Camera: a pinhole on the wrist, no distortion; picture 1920 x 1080 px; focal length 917.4 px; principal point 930.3 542.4 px. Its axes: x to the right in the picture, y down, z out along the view. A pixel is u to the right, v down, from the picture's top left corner.
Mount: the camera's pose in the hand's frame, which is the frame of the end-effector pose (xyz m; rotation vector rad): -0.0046 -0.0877 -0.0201 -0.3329 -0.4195 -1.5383
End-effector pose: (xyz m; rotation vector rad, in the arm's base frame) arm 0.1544 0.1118 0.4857 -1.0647 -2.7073 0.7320
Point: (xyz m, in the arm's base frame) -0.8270 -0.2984 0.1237
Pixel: outside the picture
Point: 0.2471 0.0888 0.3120
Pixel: 473.3 307.8
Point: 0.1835 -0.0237 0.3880
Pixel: 986.6 27.6
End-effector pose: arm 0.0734 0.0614 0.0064 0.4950 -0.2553 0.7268
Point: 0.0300 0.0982 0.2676
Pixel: 623.3 877.8
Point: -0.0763 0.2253 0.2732
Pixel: 183.5 844.4
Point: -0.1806 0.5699 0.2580
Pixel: outside the picture
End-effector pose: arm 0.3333 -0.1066 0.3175 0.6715 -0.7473 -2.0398
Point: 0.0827 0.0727 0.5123
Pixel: 1373.3 441.9
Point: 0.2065 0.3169 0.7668
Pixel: outside the picture
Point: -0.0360 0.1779 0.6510
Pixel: 1410.1 397.7
